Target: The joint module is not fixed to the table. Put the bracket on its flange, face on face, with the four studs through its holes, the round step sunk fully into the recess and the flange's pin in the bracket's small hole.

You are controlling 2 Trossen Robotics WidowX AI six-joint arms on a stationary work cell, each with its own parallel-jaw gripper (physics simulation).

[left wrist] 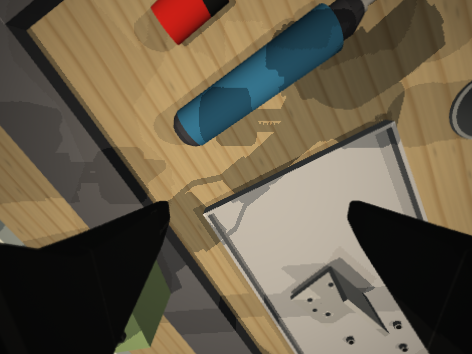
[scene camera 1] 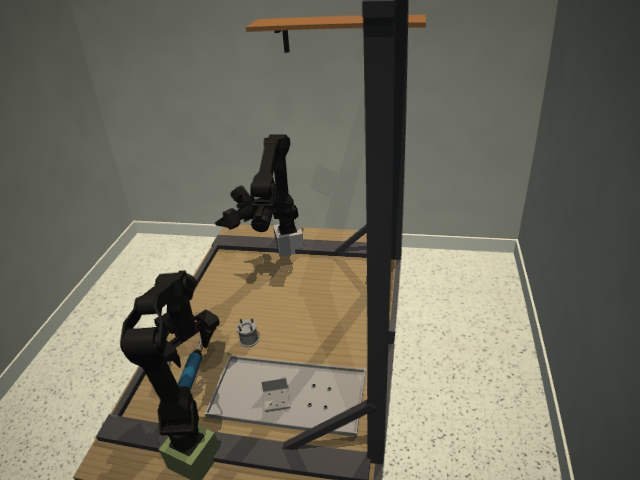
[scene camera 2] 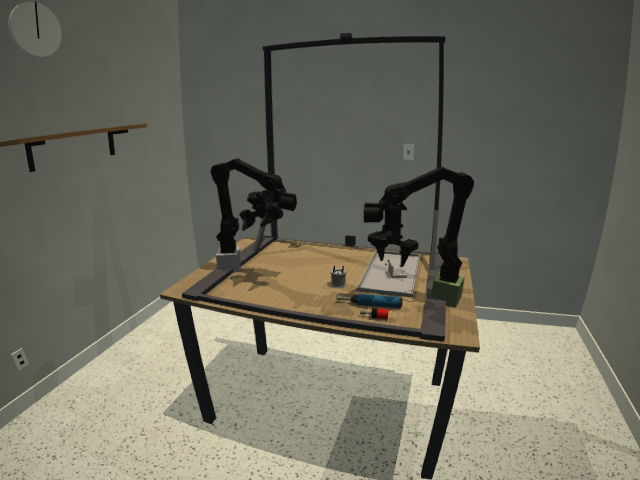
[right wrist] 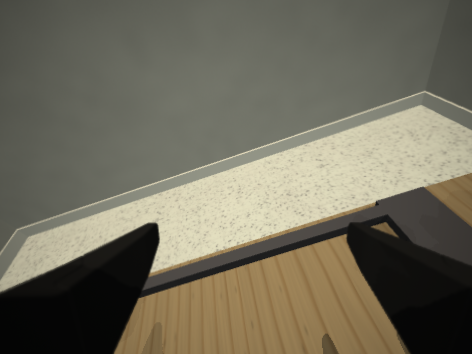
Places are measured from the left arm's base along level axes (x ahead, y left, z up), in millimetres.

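Pixels of known places: left gripper, fingertip midpoint: (left wrist: 258, 209) (scene camera 1: 192, 357) (scene camera 2: 391, 263); right gripper, fingertip midpoint: (scene camera 1: 222, 220) (scene camera 2: 251, 228) (right wrist: 253, 231); left arm's base at its link origin: (scene camera 1: 186, 441) (scene camera 2: 449, 278); right arm's base at its link origin: (scene camera 1: 287, 229) (scene camera 2: 228, 250).
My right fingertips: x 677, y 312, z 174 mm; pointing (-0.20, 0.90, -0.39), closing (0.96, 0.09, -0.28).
For each thing: its middle in the pictures, then the offset to it from my right fingertips.
- grey joint module at the middle of its body: (scene camera 1: 247, 331) (scene camera 2: 338, 276) dx -248, dy -218, dz -225 mm
- L-shaped bracket at the middle of its body: (left wrist: 334, 310) (scene camera 1: 275, 394) (scene camera 2: 398, 268) dx -427, dy -419, dz -230 mm
- grey tray at the middle of its body: (left wrist: 354, 301) (scene camera 1: 287, 393) (scene camera 2: 392, 270) dx -393, dy -436, dz -254 mm
- blue driver at the middle of its body: (left wrist: 285, 60) (scene camera 1: 191, 367) (scene camera 2: 369, 300) dx -432, dy -127, dz -242 mm
- shorter red driver at the middle of its body: (scene camera 2: 374, 313) dx -484, dy -57, dz -245 mm
The grey joint module (scene camera 1: 248, 335) (scene camera 2: 338, 277) stands upright on the table, studs up; its edge shows in the left wrist view (left wrist: 465, 115). The L-shaped bracket (scene camera 1: 275, 398) (scene camera 2: 397, 274) (left wrist: 320, 295) lies in the grey tray (scene camera 1: 237, 387) (scene camera 2: 377, 279) (left wrist: 310, 200), holed plate flat, other plate raised. The two are apart. My left gripper (scene camera 1: 191, 354) (scene camera 2: 392, 261) (left wrist: 258, 209) is open and empty, pointing down above the table beside the tray. My right gripper (scene camera 2: 253, 226) (right wrist: 253, 231) is open and empty, raised far from both parts. The flange pin is too small to tell.
Several small nuts (scene camera 1: 313, 385) (left wrist: 350, 340) lie in the tray beside the bracket. A blue driver (scene camera 1: 189, 369) (scene camera 2: 379, 301) (left wrist: 270, 75) and a shorter red driver (scene camera 2: 381, 313) (left wrist: 180, 17) lie beside the tray. A dark frame post (scene camera 1: 381, 206) rises at the table's side.
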